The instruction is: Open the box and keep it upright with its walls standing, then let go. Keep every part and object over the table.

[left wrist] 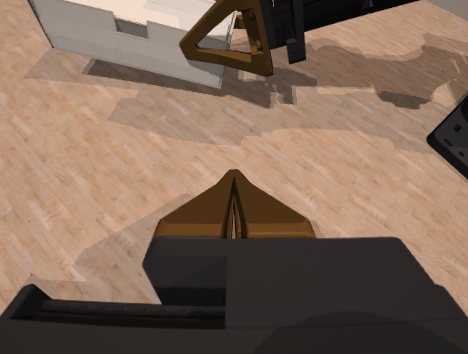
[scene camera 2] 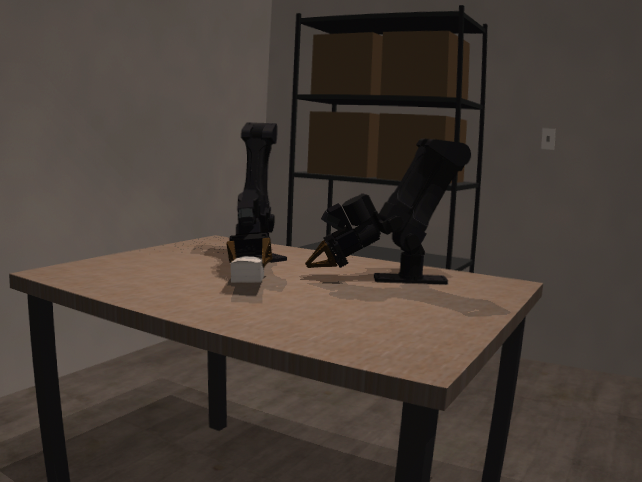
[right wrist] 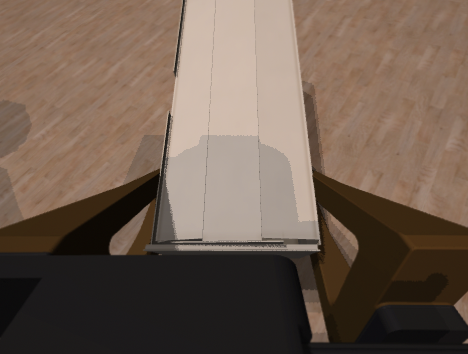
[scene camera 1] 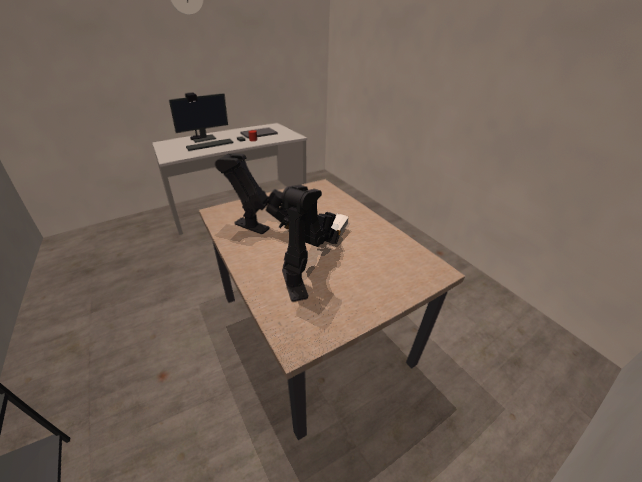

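Seen in the pictures: left gripper, fingertip midpoint: (left wrist: pixel 233 177) (scene camera 2: pixel 306 265); right gripper, fingertip midpoint: (left wrist: pixel 190 33) (right wrist: pixel 234 177); left arm's base at its link origin: (scene camera 2: pixel 410 280) (scene camera 1: pixel 251 226); right arm's base at its link origin: (scene camera 2: pixel 258 256) (scene camera 1: pixel 294 283).
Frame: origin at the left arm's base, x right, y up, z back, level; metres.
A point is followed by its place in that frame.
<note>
The long white box (scene camera 1: pixel 340 223) {y 0.072, x 0.447, z -0.170 m} (scene camera 2: pixel 246 271) {y 0.059, x 0.419, z -0.243 m} (left wrist: pixel 95 37) {y 0.050, x 0.389, z -0.194 m} (right wrist: pixel 232 75) {y 0.073, x 0.427, z -0.162 m} is closed, with its top panels lying flat. A small notch shows in its side wall in the left wrist view. My right gripper (scene camera 2: pixel 249 258) {y 0.044, x 0.428, z -0.119 m} (right wrist: pixel 234 177) {y 0.044, x 0.428, z -0.119 m} is shut on the near end of the box, one finger along each long side. A shadow lies below the box; I cannot tell whether its underside touches the table. My left gripper (scene camera 2: pixel 308 265) {y 0.040, x 0.286, z -0.051 m} (left wrist: pixel 233 177) {y 0.040, x 0.286, z -0.051 m} is shut and empty, apart from the box, low over the table at the right of it in scene camera 2.
The wooden table (scene camera 1: pixel 394 290) {y 0.000, x 0.825, z 0.077 m} (scene camera 2: pixel 321 321) {y 0.000, x 0.240, z -0.419 m} carries both arm bases. The right arm's fingers and wrist reach across the top of the left wrist view, close beyond the left fingers. A white desk (scene camera 1: pixel 171 151) and a shelf rack (scene camera 2: pixel 292 129) stand away from the table.
</note>
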